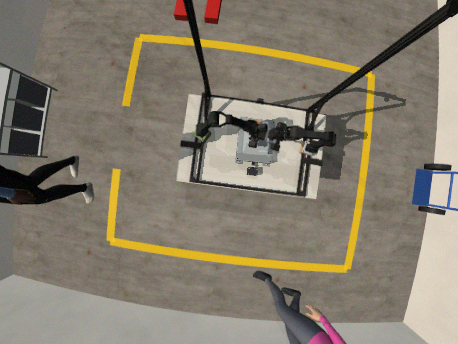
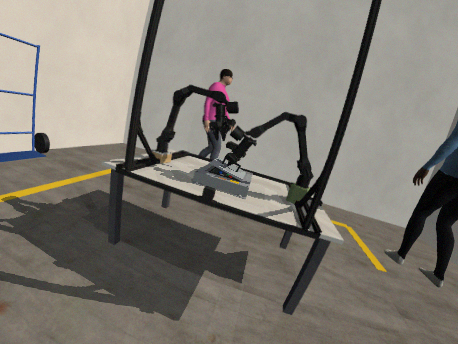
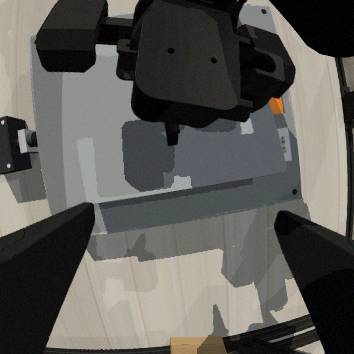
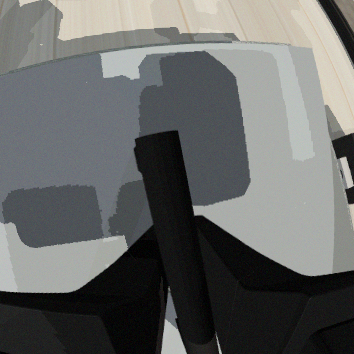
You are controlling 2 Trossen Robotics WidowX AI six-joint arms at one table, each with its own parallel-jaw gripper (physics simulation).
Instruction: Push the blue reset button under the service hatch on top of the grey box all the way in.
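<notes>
The grey box (image 1: pixel 258 158) (image 2: pixel 217 183) (image 3: pixel 53 158) stands mid-table. Its service hatch (image 2: pixel 237 173) (image 3: pixel 218 154) (image 4: pixel 277 211) is tilted up at one edge, and small coloured buttons (image 2: pixel 222 174) show in the gap; the blue one is too small to pick out. My right gripper (image 1: pixel 252 142) (image 2: pixel 230 160) (image 3: pixel 158 110) (image 4: pixel 180 224) is shut on the hatch's black bar handle (image 4: pixel 165 182) (image 3: pixel 172 135). My left gripper (image 1: pixel 275 146) (image 2: pixel 224 131) (image 3: pixel 187 216) is open and empty, hanging above the box beside the right gripper.
A black unit (image 1: pixel 252 170) (image 2: pixel 208 194) (image 3: pixel 12 144) sits against the box's front side. An orange label (image 3: pixel 276 105) marks the box top. The black frame posts (image 2: pixel 140 89) stand at the table's corners. A person in pink (image 2: pixel 215 102) (image 1: pixel 303 321) walks past the table.
</notes>
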